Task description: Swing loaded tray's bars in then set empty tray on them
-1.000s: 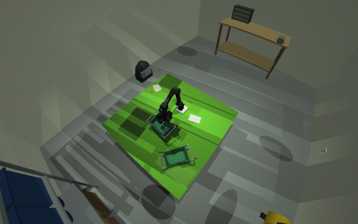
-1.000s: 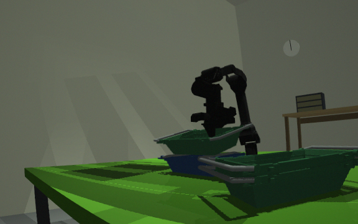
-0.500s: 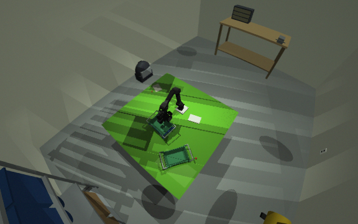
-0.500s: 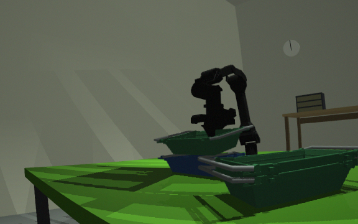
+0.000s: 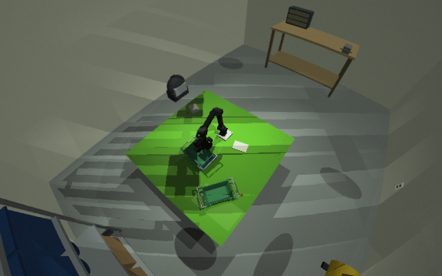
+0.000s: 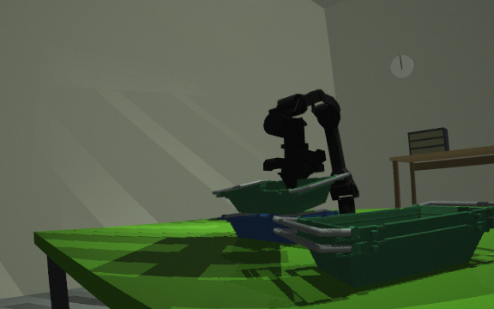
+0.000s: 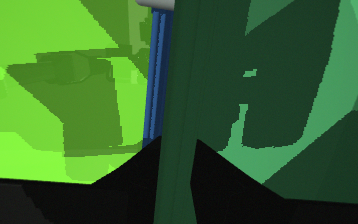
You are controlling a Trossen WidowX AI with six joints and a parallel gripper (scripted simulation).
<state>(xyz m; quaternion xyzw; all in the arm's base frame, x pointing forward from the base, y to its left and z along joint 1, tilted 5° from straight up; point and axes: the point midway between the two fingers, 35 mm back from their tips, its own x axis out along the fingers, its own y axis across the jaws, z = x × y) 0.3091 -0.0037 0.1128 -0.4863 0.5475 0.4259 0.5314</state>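
Right now the green plastic tray is 70 mm ahead of my gripper tip, 10 mm to the right of it and 20 mm above it. The rest, counted from my gripper tip: small red block 150 mm ahead, 510 mm to the left, 90 mm below.
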